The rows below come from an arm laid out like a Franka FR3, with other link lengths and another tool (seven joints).
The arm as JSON. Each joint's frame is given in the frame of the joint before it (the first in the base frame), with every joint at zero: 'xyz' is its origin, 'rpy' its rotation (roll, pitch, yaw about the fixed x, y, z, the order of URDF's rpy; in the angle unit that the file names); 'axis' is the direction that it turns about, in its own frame. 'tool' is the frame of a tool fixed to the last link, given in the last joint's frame.
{
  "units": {
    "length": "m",
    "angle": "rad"
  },
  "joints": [
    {
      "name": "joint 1",
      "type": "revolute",
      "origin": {
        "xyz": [
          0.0,
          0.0,
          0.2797
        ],
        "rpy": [
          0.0,
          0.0,
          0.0
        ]
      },
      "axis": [
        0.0,
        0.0,
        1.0
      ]
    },
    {
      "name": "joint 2",
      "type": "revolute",
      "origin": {
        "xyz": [
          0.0,
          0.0,
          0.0
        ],
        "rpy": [
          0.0,
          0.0,
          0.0
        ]
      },
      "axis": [
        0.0,
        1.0,
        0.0
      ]
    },
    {
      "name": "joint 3",
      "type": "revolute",
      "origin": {
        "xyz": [
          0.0,
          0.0,
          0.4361
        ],
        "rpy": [
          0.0,
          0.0,
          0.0
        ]
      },
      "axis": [
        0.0,
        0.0,
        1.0
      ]
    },
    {
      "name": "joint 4",
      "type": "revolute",
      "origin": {
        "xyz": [
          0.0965,
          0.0,
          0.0
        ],
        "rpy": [
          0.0,
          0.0,
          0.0
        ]
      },
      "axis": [
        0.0,
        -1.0,
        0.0
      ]
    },
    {
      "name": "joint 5",
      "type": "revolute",
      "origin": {
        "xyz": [
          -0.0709,
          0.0,
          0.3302
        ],
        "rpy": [
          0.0,
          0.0,
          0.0
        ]
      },
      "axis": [
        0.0,
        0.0,
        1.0
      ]
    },
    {
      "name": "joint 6",
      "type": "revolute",
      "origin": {
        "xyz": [
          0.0,
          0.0,
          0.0
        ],
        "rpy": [
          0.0,
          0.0,
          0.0
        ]
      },
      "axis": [
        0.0,
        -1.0,
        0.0
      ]
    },
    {
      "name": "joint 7",
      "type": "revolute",
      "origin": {
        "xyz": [
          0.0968,
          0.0,
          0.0
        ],
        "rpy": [
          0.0,
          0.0,
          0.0
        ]
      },
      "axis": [
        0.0,
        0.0,
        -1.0
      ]
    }
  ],
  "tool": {
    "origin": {
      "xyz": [
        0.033,
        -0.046,
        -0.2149
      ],
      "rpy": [
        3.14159,
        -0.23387,
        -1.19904
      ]
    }
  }
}
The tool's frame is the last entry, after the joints.
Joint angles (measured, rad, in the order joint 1, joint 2, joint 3, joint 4, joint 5, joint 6, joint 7), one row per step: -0.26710, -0.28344, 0.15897, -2.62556, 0.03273, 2.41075, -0.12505; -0.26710, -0.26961, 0.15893, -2.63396, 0.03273, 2.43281, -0.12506; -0.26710, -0.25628, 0.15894, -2.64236, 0.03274, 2.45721, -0.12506; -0.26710, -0.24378, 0.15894, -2.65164, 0.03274, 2.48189, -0.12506; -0.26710, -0.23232, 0.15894, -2.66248, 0.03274, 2.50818, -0.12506; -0.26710, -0.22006, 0.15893, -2.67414, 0.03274, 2.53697, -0.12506; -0.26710, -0.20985, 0.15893, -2.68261, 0.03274, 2.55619, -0.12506; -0.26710, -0.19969, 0.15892, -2.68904, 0.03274, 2.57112, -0.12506; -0.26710, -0.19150, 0.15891, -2.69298, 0.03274, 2.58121, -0.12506; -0.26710, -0.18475, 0.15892, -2.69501, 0.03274, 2.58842, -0.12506; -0.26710, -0.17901, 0.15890, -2.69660, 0.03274, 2.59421, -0.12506; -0.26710, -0.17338, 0.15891, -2.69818, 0.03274, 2.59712, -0.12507; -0.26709, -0.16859, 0.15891, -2.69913, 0.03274, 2.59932, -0.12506; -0.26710, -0.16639, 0.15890, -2.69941, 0.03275, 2.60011, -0.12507; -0.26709, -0.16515, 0.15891, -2.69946, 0.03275, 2.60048, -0.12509; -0.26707, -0.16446, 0.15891, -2.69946, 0.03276, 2.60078, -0.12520; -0.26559, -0.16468, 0.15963, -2.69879, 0.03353, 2.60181, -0.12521; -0.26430, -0.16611, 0.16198, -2.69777, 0.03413, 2.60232, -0.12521; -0.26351, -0.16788, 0.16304, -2.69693, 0.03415, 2.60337, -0.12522; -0.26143, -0.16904, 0.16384, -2.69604, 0.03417, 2.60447, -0.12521
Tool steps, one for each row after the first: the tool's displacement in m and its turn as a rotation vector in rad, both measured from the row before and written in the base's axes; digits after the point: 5 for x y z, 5 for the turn. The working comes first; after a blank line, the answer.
Tool pose at each row, in the base's axes (x y z in m, rotation vector in rad; the steps are taken from these numbers as rounded here): 0.39891, -0.08353, 0.34031, 2.45747, -1.71069, 0.39270; 0.40090, -0.08409, 0.33434, 2.45866, -1.71168, 0.39171; 0.40322, -0.08466, 0.32893, 2.46022, -1.71339, 0.39471; 0.40508, -0.08517, 0.32354, 2.46165, -1.71513, 0.39810; 0.40646, -0.08565, 0.31821, 2.46304, -1.71713, 0.40310; 0.40790, -0.08614, 0.31262, 2.46457, -1.71945, 0.40929; 0.40855, -0.08644, 0.30780, 2.46540, -1.72041, 0.40954; 0.40910, -0.08668, 0.30321, 2.46599, -1.72077, 0.40668; 0.40964, -0.08686, 0.29972, 2.46641, -1.72087, 0.40338; 0.41035, -0.08701, 0.29717, 2.46682, -1.72096, 0.40081; 0.41093, -0.08714, 0.29500, 2.46713, -1.72101, 0.39832; 0.41091, -0.08717, 0.29245, 2.46707, -1.72024, 0.39200; 0.41100, -0.08721, 0.29039, 2.46702, -1.71963, 0.38678; 0.41106, -0.08723, 0.28948, 2.46698, -1.71935, 0.38429; 0.41113, -0.08723, 0.28899, 2.46701, -1.71914, 0.38294; 0.41120, -0.08723, 0.28875, 2.46714, -1.71895, 0.38236; 0.41187, -0.08638, 0.28924, 2.46914, -1.71785, 0.38499; 0.41269, -0.08494, 0.29029, 2.47239, -1.71488, 0.38945; 0.41341, -0.08423, 0.29152, 2.47438, -1.71350, 0.39489; 0.41424, -0.08309, 0.29253, 2.47736, -1.71088, 0.39966

0.00199, -0.00056, -0.00597, 0.00160, -0.00017, 0.00005; 0.00232, -0.00057, -0.00541, 0.00114, -0.00297, 0.00011; 0.00186, -0.00051, -0.00539, 0.00097, -0.00317, 0.00006; 0.00138, -0.00048, -0.00533, 0.00065, -0.00423, 0.00001; 0.00144, -0.00049, -0.00559, 0.00061, -0.00511, -0.00001; 0.00065, -0.00030, -0.00482, 0.00100, -0.00078, -0.00003; 0.00055, -0.00024, -0.00459, 0.00135, 0.00140, -0.00003; 0.00054, -0.00018, -0.00349, 0.00122, 0.00182, -0.00002; 0.00071, -0.00015, -0.00255, 0.00101, 0.00138, 0.00002; 0.00058, -0.00013, -0.00217, 0.00091, 0.00138, -0.00001; -0.00002, -0.00003, -0.00255, 0.00126, 0.00412, 0.00000; 0.00009, -0.00004, -0.00206, 0.00106, 0.00339, -0.00001; 0.00006, -0.00002, -0.00091, 0.00051, 0.00162, -0.00002; 0.00007, 0.00000, -0.00049, 0.00028, 0.00088, 0.00004; 0.00007, 0.00000, -0.00024, 0.00015, 0.00037, 0.00012; 0.00067, 0.00085, 0.00049, 0.00005, -0.00193, 0.00159; 0.00082, 0.00144, 0.00105, -0.00059, -0.00285, 0.00315; 0.00072, 0.00071, 0.00123, -0.00085, -0.00354, 0.00186; 0.00083, 0.00114, 0.00101, -0.00065, -0.00307, 0.00287
